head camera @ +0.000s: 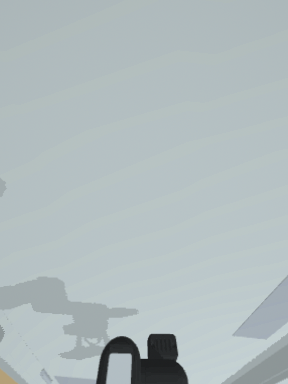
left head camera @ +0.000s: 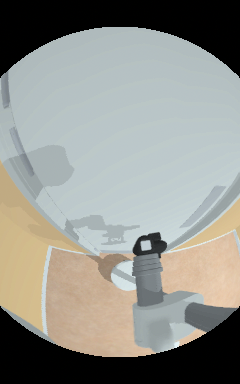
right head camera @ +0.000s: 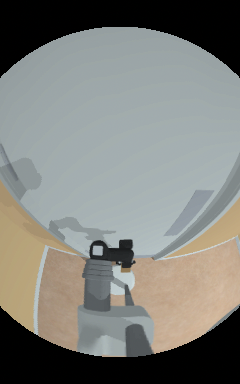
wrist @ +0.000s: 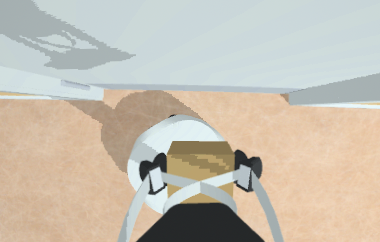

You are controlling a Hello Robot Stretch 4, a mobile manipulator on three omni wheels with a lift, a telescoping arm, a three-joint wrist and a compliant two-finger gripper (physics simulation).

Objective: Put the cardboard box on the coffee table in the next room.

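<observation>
The cardboard box point(wrist: 200, 172) is a small brown block between the two fingertips in the wrist view. A small part of the box point(right head camera: 126, 270) shows under the wrist in the right head view. My gripper point(wrist: 200, 164) is shut on the box, with a dark pad against each side of it. The box is held above my round white base point(wrist: 172, 132). In the left head view the box is hidden behind the wrist. The coffee table does not show in these views.
A closed pale door point(head camera: 150, 150) point(left head camera: 130, 125) point(right head camera: 125, 125) point(wrist: 225, 45) stands very close in front, with a door frame at both sides. Yellow walls point(left head camera: 15, 250) point(right head camera: 15, 260) flank it. The tan floor point(wrist: 320, 175) lies around my base.
</observation>
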